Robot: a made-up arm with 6 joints. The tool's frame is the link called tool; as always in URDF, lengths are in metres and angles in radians.
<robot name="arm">
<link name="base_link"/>
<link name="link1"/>
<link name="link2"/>
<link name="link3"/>
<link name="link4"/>
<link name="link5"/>
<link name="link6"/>
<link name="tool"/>
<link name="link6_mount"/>
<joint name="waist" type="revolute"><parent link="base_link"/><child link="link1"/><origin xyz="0 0 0.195" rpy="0 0 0"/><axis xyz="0 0 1"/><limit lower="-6.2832" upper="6.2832" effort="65" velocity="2.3"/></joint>
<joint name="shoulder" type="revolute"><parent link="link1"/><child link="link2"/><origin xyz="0 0 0" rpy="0 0 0"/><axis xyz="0 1 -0.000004"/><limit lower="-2.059" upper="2.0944" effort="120" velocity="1.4"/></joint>
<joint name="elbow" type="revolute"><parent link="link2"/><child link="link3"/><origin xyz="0.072 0 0.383" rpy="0 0 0"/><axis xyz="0 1 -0.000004"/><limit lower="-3.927" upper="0.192" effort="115" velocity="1.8"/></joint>
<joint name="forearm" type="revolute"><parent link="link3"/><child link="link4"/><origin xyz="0.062 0 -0.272" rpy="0 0 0"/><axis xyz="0 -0.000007 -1"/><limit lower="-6.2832" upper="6.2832" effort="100" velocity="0.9"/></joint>
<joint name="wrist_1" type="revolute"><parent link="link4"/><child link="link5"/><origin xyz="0 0 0" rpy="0 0 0"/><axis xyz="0 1 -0.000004"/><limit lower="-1.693" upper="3.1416" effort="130" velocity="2.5"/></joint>
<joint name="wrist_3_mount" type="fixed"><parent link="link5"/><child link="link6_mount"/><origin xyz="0.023 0 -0.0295" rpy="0 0 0"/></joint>
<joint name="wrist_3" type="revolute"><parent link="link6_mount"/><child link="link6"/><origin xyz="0.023 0 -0.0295" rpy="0 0 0"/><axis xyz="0 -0.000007 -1"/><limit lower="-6.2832" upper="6.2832" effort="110" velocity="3.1"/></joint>
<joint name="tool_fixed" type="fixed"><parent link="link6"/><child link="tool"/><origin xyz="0 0 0" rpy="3.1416 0 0"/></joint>
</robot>
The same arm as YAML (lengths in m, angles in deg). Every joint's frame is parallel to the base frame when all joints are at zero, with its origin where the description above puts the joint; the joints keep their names.
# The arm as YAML. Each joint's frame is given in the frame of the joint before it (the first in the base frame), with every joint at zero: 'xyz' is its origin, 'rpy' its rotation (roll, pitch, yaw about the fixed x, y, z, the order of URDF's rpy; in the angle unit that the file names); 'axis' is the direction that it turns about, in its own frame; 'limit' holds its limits. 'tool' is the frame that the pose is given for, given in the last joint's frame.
units:
  length: m
  angle: deg
joints:
  - name: waist
    type: revolute
    origin:
      xyz: [0.0, 0.0, 0.195]
      rpy: [0.0, 0.0, 0.0]
    axis: "+z"
    limit:
      lower: -360.0
      upper: 360.0
  - name: shoulder
    type: revolute
    origin:
      xyz: [0.0, 0.0, 0.0]
      rpy: [0.0, 0.0, 0.0]
    axis: "+y"
    limit:
      lower: -117.97
      upper: 120.0
  - name: elbow
    type: revolute
    origin:
      xyz: [0.072, 0.0, 0.383]
      rpy: [0.0, 0.0, 0.0]
    axis: "+y"
    limit:
      lower: -225.0
      upper: 11.0
  - name: forearm
    type: revolute
    origin:
      xyz: [0.062, 0.0, -0.272]
      rpy: [0.0, 0.0, 0.0]
    axis: "-z"
    limit:
      lower: -360.0
      upper: 360.0
  - name: wrist_1
    type: revolute
    origin:
      xyz: [0.0, 0.0, 0.0]
      rpy: [0.0, 0.0, 0.0]
    axis: "+y"
    limit:
      lower: -97.0
      upper: 180.0
  - name: wrist_3
    type: revolute
    origin:
      xyz: [0.046, 0.0, -0.059]
      rpy: [0.0, 0.0, 0.0]
    axis: "-z"
    limit:
      lower: -360.0
      upper: 360.0
tool:
  origin:
    xyz: [0.0, 0.0, 0.0]
    rpy: [-180.0, 0.0, 0.0]

